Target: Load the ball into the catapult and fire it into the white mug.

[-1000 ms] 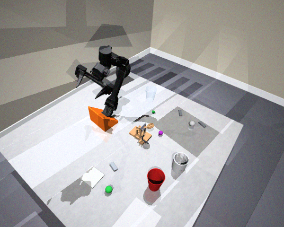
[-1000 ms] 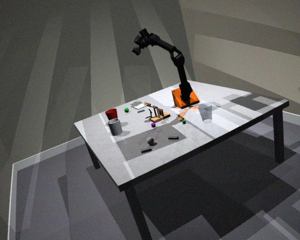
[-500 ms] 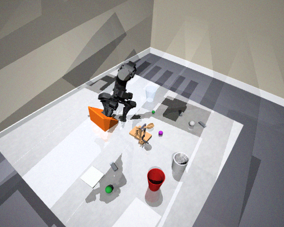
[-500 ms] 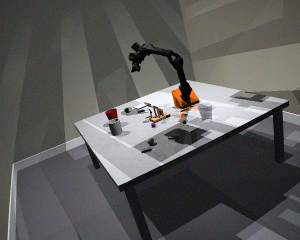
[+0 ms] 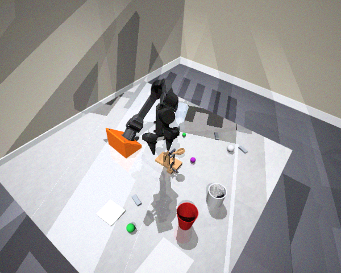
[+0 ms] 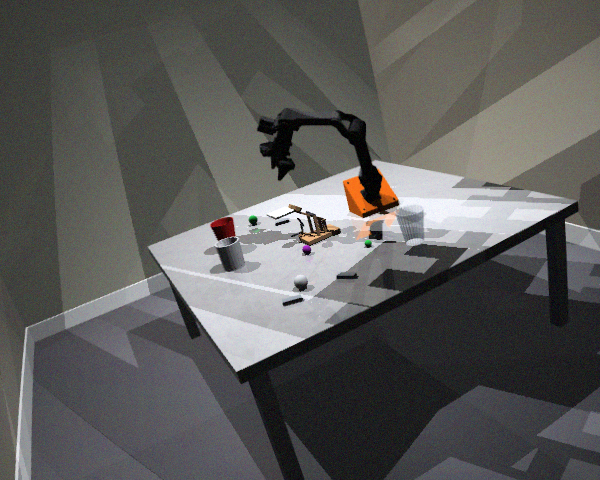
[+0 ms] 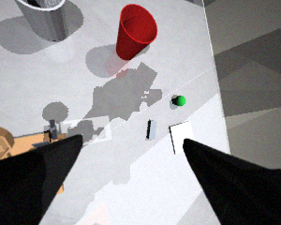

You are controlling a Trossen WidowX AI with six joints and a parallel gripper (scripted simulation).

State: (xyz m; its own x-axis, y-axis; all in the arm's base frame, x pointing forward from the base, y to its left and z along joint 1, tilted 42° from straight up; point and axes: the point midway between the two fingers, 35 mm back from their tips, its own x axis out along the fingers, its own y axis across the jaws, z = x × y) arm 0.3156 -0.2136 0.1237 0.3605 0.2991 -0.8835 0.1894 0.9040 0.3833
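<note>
Right now the catapult is 30 mm behind my gripper tip, 130 mm to the left of it and 180 mm below it. Also, from my gripper tip: red cup (240 mm ahead, 100 mm to the right, 220 mm below); then white mug (280 mm ahead, 100 mm to the left, 220 mm below); then purple ball (40 mm ahead, 250 mm to the left, 240 mm below).
</note>
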